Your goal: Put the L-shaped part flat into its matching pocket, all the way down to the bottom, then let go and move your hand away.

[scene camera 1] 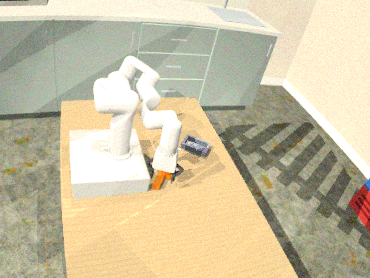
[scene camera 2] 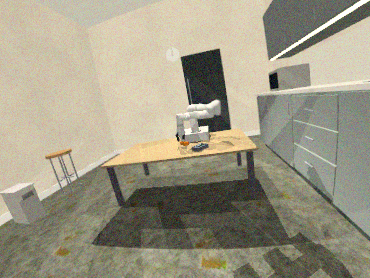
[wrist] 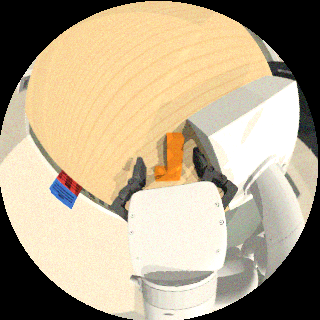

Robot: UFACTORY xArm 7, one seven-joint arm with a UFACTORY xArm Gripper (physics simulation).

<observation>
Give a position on an orange L-shaped part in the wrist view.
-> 174, 140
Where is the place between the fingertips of my gripper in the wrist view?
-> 167, 157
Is my gripper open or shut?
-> Open.
</observation>
